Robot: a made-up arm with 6 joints. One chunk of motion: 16 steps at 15 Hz.
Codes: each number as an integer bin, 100 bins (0 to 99) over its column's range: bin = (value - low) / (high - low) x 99, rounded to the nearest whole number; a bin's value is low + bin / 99 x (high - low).
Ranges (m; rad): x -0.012..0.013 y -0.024..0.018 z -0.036..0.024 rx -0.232..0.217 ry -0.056..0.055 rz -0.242..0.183
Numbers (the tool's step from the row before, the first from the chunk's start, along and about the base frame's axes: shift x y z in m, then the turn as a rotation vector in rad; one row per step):
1: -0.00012 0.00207 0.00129 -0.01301 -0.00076 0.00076
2: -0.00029 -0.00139 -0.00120 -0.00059 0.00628 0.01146
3: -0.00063 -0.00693 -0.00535 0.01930 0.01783 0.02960
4: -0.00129 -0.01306 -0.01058 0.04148 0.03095 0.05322
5: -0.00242 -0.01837 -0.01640 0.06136 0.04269 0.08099
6: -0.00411 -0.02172 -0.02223 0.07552 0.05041 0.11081
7: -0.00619 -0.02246 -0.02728 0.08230 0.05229 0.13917
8: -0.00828 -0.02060 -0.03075 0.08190 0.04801 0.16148
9: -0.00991 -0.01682 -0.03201 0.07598 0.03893 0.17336
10: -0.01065 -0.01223 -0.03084 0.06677 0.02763 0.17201
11: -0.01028 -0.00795 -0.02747 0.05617 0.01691 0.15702
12: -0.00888 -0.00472 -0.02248 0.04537 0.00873 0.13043
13: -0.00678 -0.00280 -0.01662 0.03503 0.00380 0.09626
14: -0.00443 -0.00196 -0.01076 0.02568 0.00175 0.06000
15: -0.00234 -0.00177 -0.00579 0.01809 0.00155 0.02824
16: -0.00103 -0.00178 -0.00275 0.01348 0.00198 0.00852
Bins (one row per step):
1: 47 61 62 48 49 57
2: 46 53 57 51 56 59
3: 45 40 51 55 66 63
4: 42 26 42 60 78 69
5: 38 13 32 65 88 75
6: 31 5 23 68 95 82
7: 23 4 14 69 97 89
8: 15 8 9 69 93 94
9: 8 17 7 68 85 97
10: 5 28 9 66 75 96
11: 7 38 14 64 65 93
12: 12 45 22 61 58 87
13: 21 50 32 59 53 79
14: 30 52 42 57 52 70
15: 38 52 50 55 51 63
16: 43 52 55 54 52 58

